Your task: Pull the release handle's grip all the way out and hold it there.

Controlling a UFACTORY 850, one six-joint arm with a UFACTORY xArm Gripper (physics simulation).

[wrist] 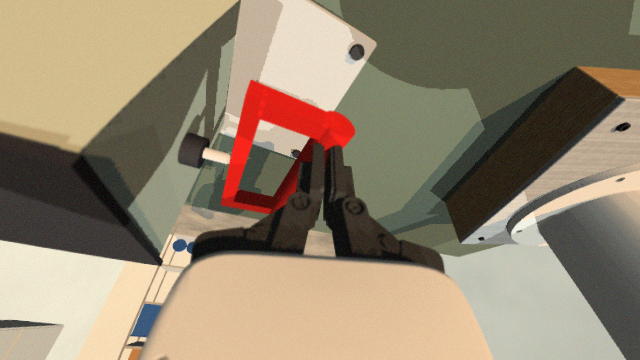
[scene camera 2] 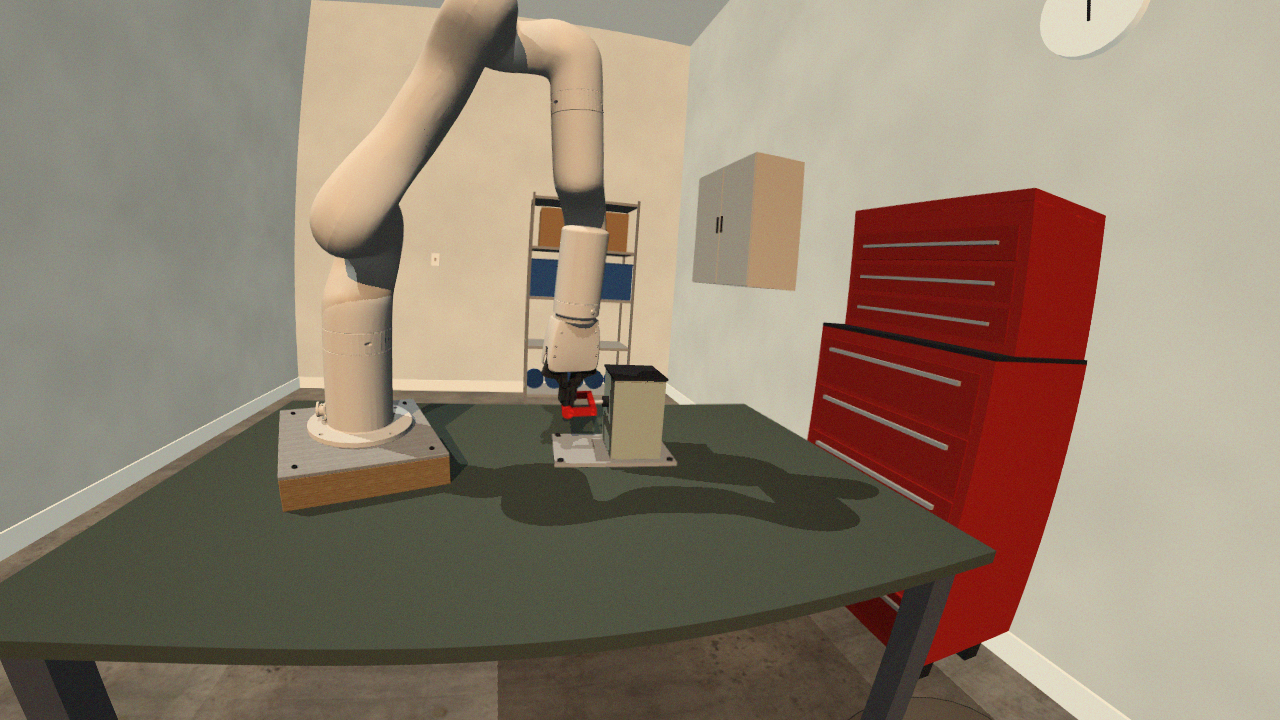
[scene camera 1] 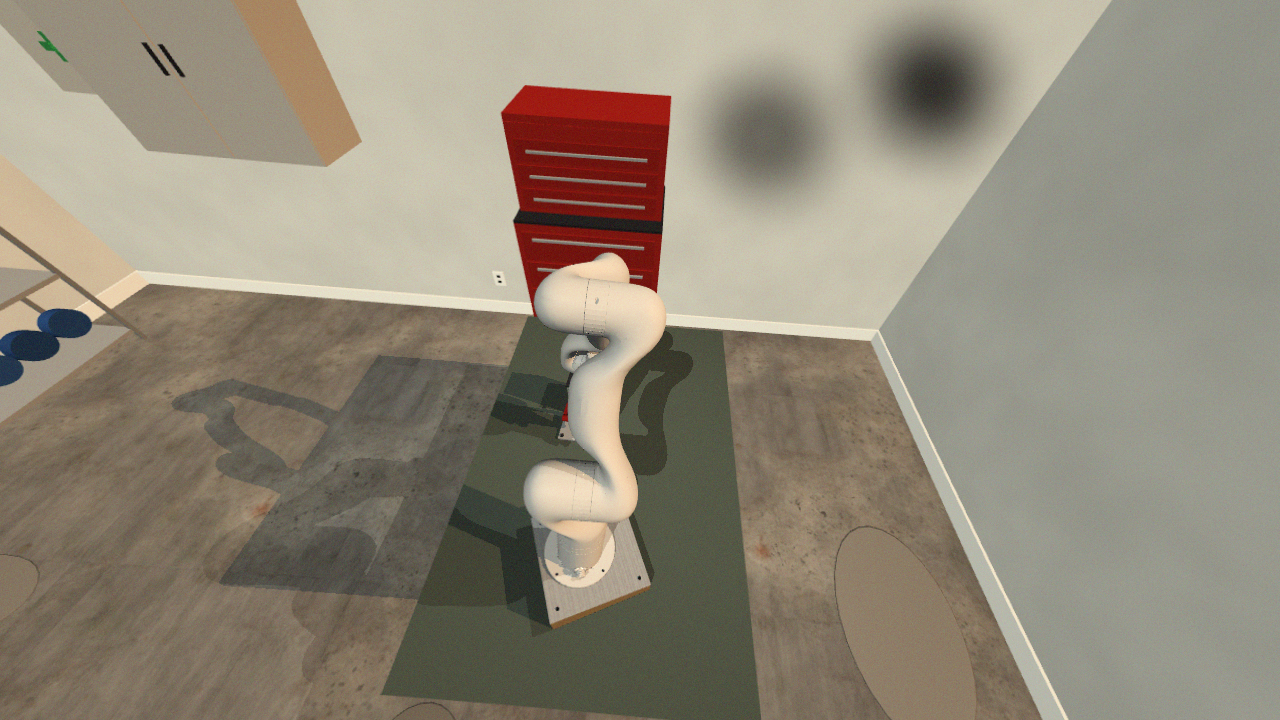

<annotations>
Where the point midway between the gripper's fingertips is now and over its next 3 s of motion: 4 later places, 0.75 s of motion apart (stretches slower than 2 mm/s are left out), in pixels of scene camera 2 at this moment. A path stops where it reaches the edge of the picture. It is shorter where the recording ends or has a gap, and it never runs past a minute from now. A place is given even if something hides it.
My gripper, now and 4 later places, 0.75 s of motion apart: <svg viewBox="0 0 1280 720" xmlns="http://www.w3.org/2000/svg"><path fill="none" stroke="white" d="M566 404L567 391L566 395L571 402L566 402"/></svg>
</annotations>
